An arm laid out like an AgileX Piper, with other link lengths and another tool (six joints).
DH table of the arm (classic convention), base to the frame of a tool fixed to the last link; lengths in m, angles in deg. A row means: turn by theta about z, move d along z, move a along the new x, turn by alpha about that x. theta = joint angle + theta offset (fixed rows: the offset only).
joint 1: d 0.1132; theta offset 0; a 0; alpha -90
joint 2: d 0; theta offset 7.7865; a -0.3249; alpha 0
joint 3: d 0; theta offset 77.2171; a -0.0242; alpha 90
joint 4: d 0.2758; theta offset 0; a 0; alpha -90
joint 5: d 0; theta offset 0; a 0; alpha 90
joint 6: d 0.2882; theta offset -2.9; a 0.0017; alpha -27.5
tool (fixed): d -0.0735; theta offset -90; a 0; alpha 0
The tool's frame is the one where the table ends.
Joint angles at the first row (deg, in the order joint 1, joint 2, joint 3, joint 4, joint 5, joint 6):
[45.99 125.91 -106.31 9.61 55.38 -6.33]
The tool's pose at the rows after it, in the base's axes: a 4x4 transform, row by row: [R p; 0 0 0 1], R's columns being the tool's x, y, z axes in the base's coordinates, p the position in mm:
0.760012 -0.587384 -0.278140 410.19; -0.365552 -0.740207 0.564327 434.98; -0.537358 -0.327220 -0.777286 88.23; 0 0 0 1
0.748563 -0.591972 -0.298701 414.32; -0.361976 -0.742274 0.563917 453.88; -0.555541 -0.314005 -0.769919 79.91; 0 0 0 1
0.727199 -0.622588 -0.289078 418.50; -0.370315 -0.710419 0.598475 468.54; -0.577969 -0.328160 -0.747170 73.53; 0 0 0 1
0.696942 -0.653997 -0.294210 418.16; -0.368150 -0.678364 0.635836 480.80; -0.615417 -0.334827 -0.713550 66.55; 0 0 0 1
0.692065 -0.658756 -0.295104 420.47; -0.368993 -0.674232 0.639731 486.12; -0.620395 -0.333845 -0.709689 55.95; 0 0 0 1
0.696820 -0.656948 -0.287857 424.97; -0.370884 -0.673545 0.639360 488.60; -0.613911 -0.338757 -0.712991 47.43; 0 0 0 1
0.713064 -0.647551 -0.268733 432.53; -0.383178 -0.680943 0.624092 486.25; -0.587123 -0.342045 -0.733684 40.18; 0 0 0 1
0.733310 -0.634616 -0.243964 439.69; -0.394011 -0.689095 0.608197 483.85; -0.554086 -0.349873 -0.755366 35.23; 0 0 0 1
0.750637 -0.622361 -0.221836 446.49; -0.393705 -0.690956 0.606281 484.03; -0.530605 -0.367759 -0.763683 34.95; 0 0 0 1
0.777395 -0.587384 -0.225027 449.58; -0.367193 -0.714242 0.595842 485.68; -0.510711 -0.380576 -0.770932 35.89; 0 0 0 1
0.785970 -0.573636 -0.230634 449.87; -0.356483 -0.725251 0.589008 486.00; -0.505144 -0.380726 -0.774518 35.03; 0 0 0 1
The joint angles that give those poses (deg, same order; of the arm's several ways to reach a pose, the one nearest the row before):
[46.65 132.33 -118.24 9.84 62.81 -6.33]
[47.27 137.96 -127.65 10.41 67.35 -5.15]
[47.52 141.45 -133.04 11.47 68.05 -2.64]
[47.52 143.99 -136.49 13.78 68.20 -0.88]
[47.61 146.16 -138.72 14.02 68.23 -0.51]
[47.61 147.71 -140.09 13.61 67.75 -0.51]
[47.61 148.92 -141.15 11.67 67.44 -0.51]
[47.75 149.51 -141.27 9.41 66.51 -0.51]
[47.75 149.81 -141.51 8.12 65.37 -0.73]
[47.75 149.85 -141.51 7.84 64.80 -3.08]
[47.75 149.94 -141.51 7.84 64.80 -4.10]

